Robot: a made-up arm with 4 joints. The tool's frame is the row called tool. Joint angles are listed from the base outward.
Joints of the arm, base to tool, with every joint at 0 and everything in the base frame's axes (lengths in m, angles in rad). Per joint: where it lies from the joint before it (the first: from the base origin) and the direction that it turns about. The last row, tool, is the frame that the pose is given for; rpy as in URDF.
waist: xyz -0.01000 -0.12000 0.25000 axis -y
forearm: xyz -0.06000 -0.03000 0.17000 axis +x
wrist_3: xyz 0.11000 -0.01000 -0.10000 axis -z
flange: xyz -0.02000 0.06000 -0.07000 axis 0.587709 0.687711 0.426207
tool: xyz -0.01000 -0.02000 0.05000 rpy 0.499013 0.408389 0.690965
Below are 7 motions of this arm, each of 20 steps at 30 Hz.
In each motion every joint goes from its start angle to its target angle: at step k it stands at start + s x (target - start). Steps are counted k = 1, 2, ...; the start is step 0. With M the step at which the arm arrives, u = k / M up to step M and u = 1 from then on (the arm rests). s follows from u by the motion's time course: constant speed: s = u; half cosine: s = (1 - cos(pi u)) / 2; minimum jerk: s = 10 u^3 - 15 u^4 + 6 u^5.
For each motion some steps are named. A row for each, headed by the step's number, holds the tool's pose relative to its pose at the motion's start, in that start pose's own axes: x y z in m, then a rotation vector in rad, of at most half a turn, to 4 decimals.
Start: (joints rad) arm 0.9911 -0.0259 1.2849 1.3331
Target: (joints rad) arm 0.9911 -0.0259 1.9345 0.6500
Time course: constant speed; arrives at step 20
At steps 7, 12, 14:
7: -0.0058 0.0111 -0.0028 -0.1331 -0.3446 -0.1361
12: -0.0070 0.0184 -0.0060 -0.2060 -0.5892 -0.2545
14: -0.0067 0.0211 -0.0072 -0.2298 -0.6860 -0.3067

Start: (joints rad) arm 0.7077 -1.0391 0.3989 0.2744
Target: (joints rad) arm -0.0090 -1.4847 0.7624 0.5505
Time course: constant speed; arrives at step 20
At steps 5, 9, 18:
5: 0.0173 -0.0136 0.0110 -0.0360 0.1491 -0.0233
9: 0.0338 -0.0229 0.0192 -0.0750 0.2585 -0.0352
18: 0.0799 -0.0368 0.0335 -0.1883 0.4738 -0.0309

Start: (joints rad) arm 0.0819 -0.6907 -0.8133 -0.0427
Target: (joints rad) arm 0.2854 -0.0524 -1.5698 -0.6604
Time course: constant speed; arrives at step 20
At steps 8, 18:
8: 0.0105 0.0165 -0.0084 -0.3058 -0.2916 0.1519
18: 0.0306 0.0197 -0.0193 -0.7112 -0.7297 0.3110

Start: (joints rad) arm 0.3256 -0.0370 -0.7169 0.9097
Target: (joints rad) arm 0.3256 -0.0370 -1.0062 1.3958
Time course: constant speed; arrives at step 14
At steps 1, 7, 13, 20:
1: 0.0006 -0.0015 0.0004 0.0175 0.0367 0.0242
7: 0.0056 -0.0104 0.0016 0.1294 0.2609 0.1583
13: 0.0127 -0.0188 0.0001 0.2531 0.4899 0.2723
20: 0.0140 -0.0201 -0.0005 0.2749 0.5284 0.2893

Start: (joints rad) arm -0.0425 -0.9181 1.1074 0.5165
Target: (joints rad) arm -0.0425 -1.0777 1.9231 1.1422
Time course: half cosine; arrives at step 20
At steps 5, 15, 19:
5: 0.0027 -0.0068 0.0072 0.0818 -0.0587 -0.0063
15: 0.0033 -0.0424 0.0389 0.4128 -0.4151 0.0952
19: 0.0016 -0.0494 0.0443 0.4606 -0.4959 0.1401

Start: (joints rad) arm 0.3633 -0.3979 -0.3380 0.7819
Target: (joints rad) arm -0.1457 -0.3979 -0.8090 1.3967
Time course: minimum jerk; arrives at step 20
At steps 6, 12, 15, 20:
6: 0.0039 -0.0081 0.0024 0.1068 0.1672 0.1043
12: 0.0220 -0.0309 -0.0013 0.4654 0.6940 0.4339
15: 0.0300 -0.0376 -0.0081 0.6171 0.9102 0.5679
20: 0.0334 -0.0400 -0.0123 0.6905 1.0151 0.6322

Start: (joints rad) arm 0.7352 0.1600 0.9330 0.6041
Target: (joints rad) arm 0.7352 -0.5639 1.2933 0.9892
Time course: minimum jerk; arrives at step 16
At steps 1, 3, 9, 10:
1: 0.0000 -0.0002 0.0002 -0.0006 -0.0005 -0.0005
3: -0.0006 -0.0036 0.0046 -0.0135 -0.0122 -0.0099
9: -0.0155 -0.0316 0.0654 -0.1876 -0.1688 -0.0840
10: -0.0199 -0.0337 0.0780 -0.2252 -0.1999 -0.0892

